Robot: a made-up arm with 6 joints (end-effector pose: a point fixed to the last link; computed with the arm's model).
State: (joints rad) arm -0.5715 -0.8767 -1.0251 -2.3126 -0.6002 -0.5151
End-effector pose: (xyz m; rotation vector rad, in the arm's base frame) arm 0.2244 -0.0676 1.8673 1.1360 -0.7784 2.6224
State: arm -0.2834 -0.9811 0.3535 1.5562 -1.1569 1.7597
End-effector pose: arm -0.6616 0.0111 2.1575 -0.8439 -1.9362 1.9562
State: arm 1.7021 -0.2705 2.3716 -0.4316 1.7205 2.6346
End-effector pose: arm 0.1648 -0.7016 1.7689 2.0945 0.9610 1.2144
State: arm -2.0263 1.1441 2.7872 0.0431 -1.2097 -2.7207
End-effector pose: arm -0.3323 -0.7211 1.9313 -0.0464 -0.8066 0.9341
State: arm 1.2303 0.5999 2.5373 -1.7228 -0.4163 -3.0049
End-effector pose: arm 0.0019 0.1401 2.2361 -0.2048 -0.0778 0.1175
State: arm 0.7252 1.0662 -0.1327 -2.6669 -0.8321 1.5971
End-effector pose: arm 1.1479 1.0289 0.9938 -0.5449 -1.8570 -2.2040
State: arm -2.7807 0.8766 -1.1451 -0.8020 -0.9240 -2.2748
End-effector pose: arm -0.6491 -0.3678 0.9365 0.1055 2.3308 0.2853
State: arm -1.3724 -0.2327 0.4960 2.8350 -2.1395 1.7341
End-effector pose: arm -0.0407 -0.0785 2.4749 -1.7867 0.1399 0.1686
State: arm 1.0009 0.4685 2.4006 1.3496 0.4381 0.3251
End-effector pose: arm 0.0554 0.0555 2.3269 -0.1346 -0.0543 -0.2121
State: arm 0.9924 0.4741 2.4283 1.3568 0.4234 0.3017
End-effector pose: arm 0.0539 0.0481 2.3143 -0.1231 -0.0535 -0.2034
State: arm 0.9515 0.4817 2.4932 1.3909 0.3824 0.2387
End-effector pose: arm 0.0481 0.0248 2.2834 -0.0903 -0.0450 -0.2087
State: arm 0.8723 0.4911 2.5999 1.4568 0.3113 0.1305
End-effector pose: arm 0.0349 -0.0136 2.2280 -0.0264 -0.0365 -0.2269
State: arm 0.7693 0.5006 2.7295 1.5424 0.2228 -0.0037
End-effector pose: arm 0.0139 -0.0547 2.1528 0.0639 -0.0459 -0.2470
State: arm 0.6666 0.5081 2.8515 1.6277 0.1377 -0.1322
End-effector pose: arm -0.0091 -0.0858 2.0743 0.1577 -0.0803 -0.2631
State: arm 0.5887 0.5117 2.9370 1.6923 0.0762 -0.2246
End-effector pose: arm -0.0267 -0.1030 2.0147 0.2273 -0.1221 -0.2759
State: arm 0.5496 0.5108 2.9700 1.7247 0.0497 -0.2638
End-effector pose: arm -0.0359 -0.1094 1.9899 0.2585 -0.1427 -0.2896
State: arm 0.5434 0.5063 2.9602 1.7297 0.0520 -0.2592
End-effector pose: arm -0.0387 -0.1100 1.9955 0.2587 -0.1366 -0.3047
